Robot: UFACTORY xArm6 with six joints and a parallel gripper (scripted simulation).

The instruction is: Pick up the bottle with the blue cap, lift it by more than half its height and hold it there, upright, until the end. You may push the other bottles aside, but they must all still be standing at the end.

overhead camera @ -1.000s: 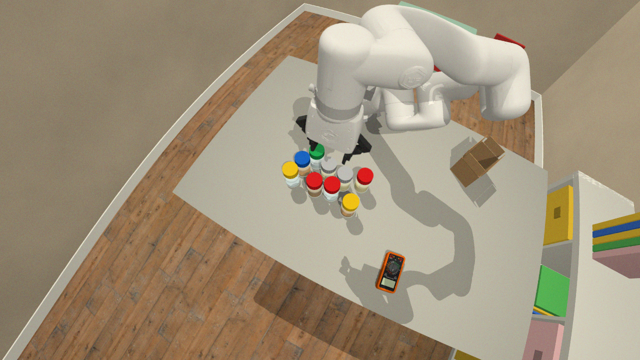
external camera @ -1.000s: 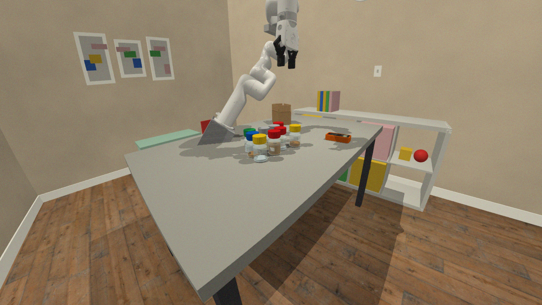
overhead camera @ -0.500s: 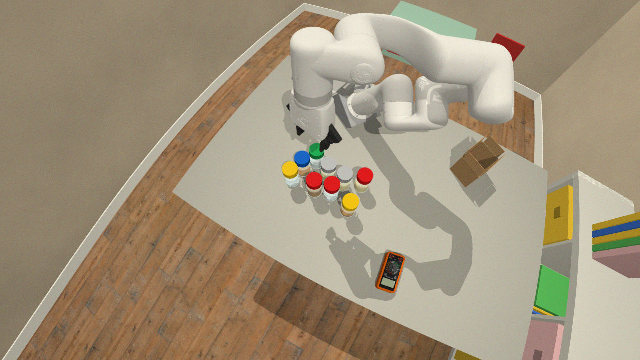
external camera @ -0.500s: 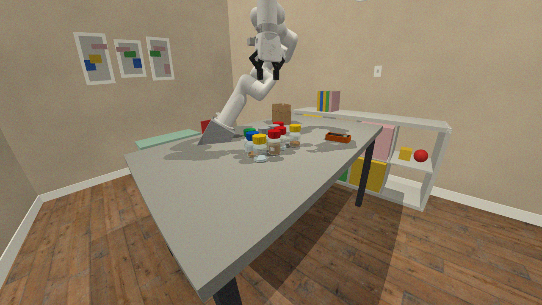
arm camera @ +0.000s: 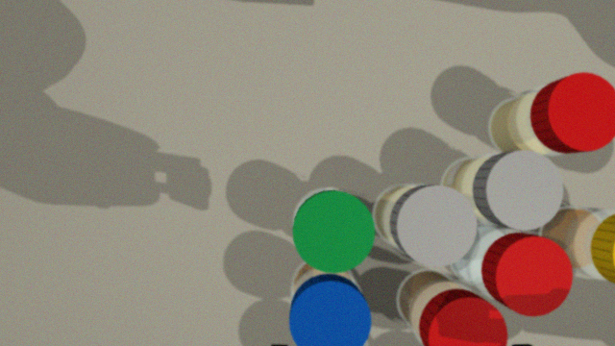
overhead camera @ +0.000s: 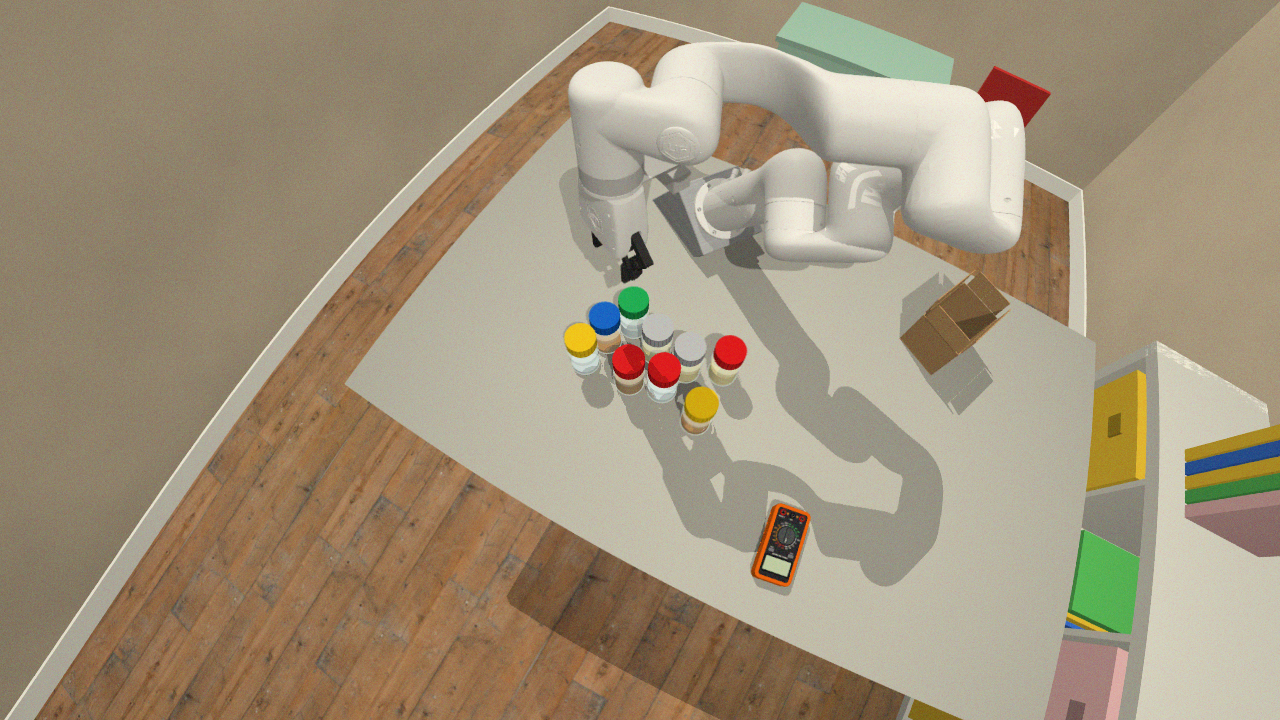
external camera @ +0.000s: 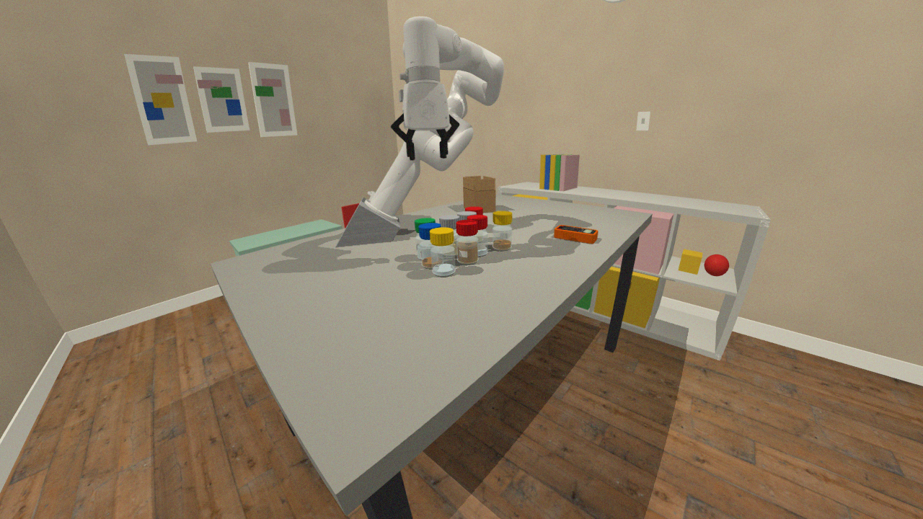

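Right now my hand is 23 cm above the blue-capped bottle, 2 cm to the left of it and 1 cm short of it. Round my hand: orange multimeter (41 cm to the left, 26 cm below, 24 cm ahead); then grey-capped bottle (23 cm below, 7 cm to the left).
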